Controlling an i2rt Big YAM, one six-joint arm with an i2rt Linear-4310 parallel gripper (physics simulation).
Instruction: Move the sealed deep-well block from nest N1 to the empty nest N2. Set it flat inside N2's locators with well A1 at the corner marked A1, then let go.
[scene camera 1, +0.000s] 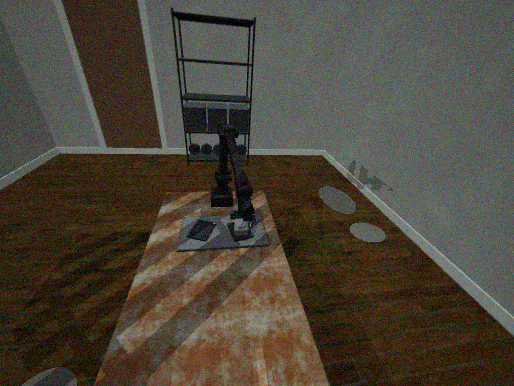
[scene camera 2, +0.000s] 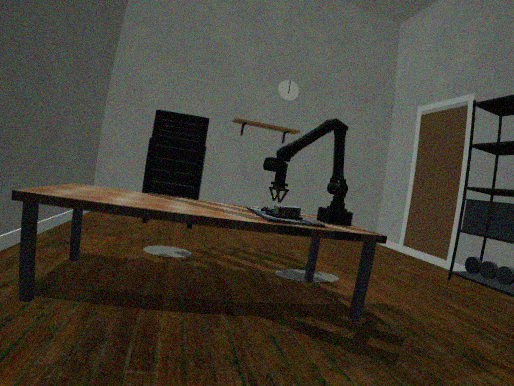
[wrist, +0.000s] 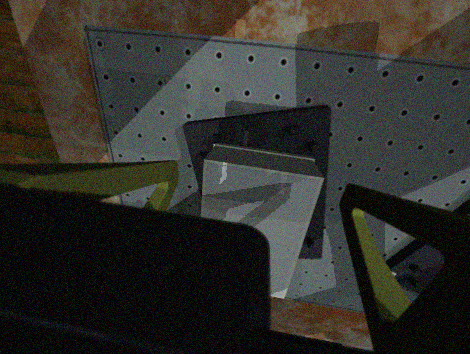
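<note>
The sealed deep-well block, pale on top with darker sides, stands on a dark nest, taken as N1, at the right of the board in scene camera 1. Its edges look out of line with the nest's edges in the wrist view. The empty dark nest N2 lies to the left, and part of it shows at the wrist view's right edge. My gripper is open and empty above the block, one finger towards each side. The A1 mark and labels cannot be read.
Both nests are on a grey perforated board lying on the long table. The arm's base stands behind the board. A shelf rack stands beyond the table.
</note>
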